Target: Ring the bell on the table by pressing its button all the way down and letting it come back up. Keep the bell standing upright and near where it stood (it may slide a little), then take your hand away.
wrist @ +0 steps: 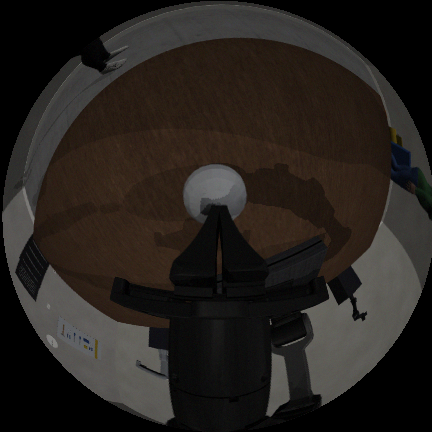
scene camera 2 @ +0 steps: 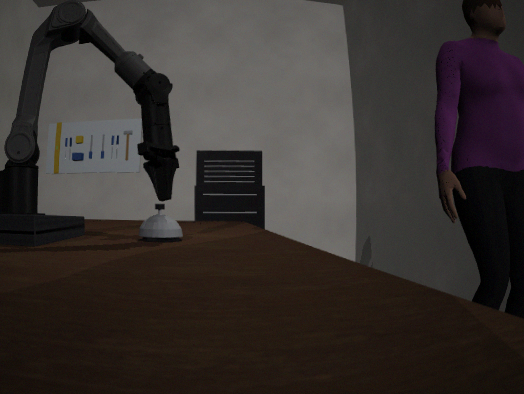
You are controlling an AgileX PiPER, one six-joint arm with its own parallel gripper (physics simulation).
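Observation:
The bell, a pale grey dome (scene camera 2: 161,228) (wrist: 215,187), stands upright on the brown wooden table (scene camera 2: 280,310) (wrist: 225,90). Its small dark button (scene camera 2: 160,206) sticks up on a thin stem in the scene view. My gripper (scene camera 2: 164,199) (wrist: 218,213) is shut, with its fingertips together and nothing between them. It points down just above the button, with a small gap in the scene view. In the wrist view the fingertips overlap the near part of the dome and mostly hide the button.
The arm's dark base (scene camera 2: 55,229) stands on the table at the left. A dark tool cabinet (scene camera 2: 230,203) is behind the table, and a tool board (scene camera 2: 95,146) hangs on the wall. A person in a purple top (scene camera 2: 487,105) stands beyond the table's right edge.

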